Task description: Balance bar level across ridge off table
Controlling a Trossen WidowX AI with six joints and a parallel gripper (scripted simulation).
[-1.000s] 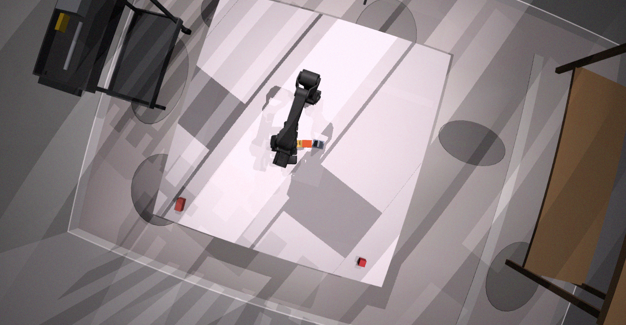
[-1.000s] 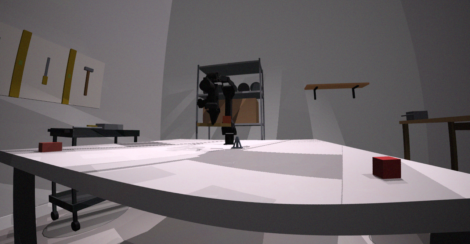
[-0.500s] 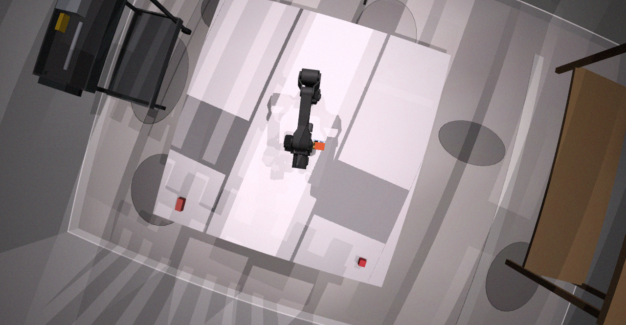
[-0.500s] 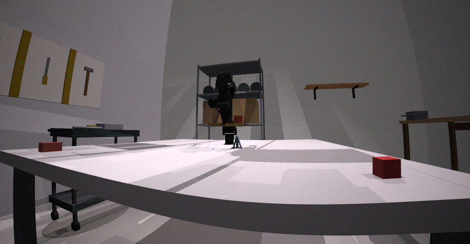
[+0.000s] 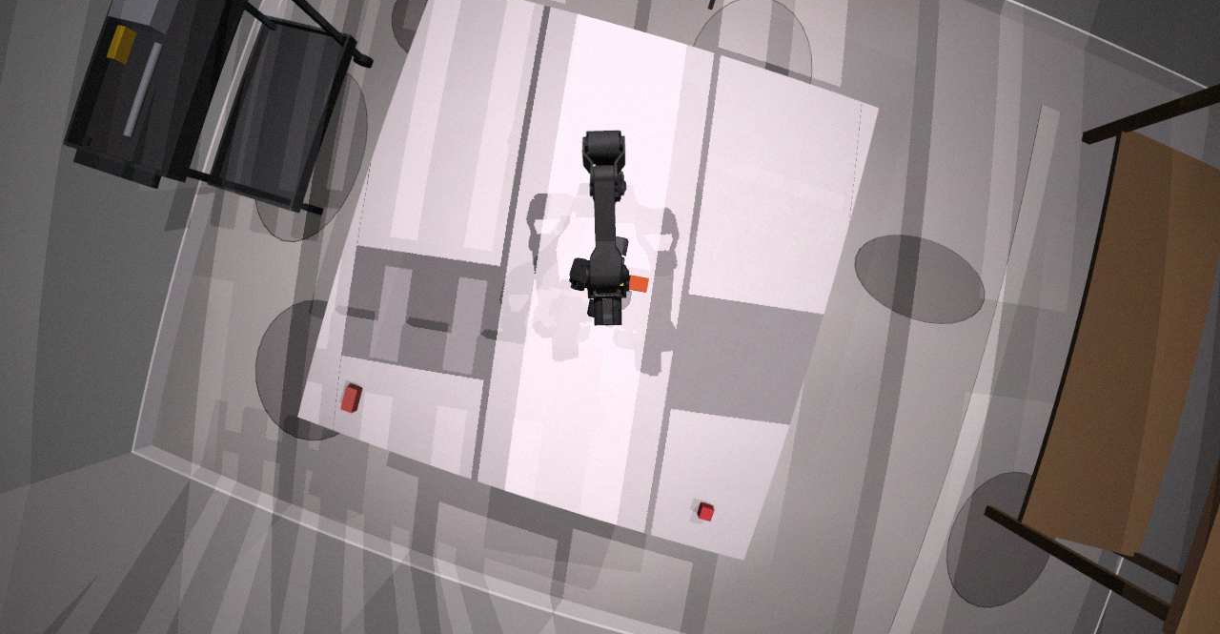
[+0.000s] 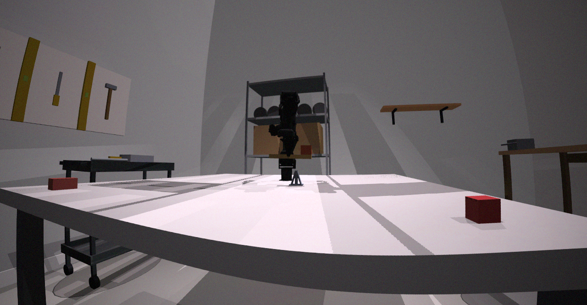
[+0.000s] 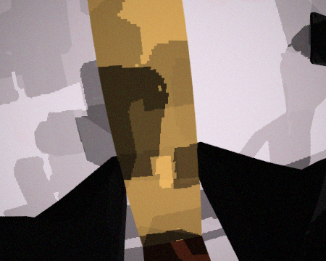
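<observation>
My gripper tip is 6 cm above the ridge, 3 cm to the right of it and 1 cm past it.
</observation>
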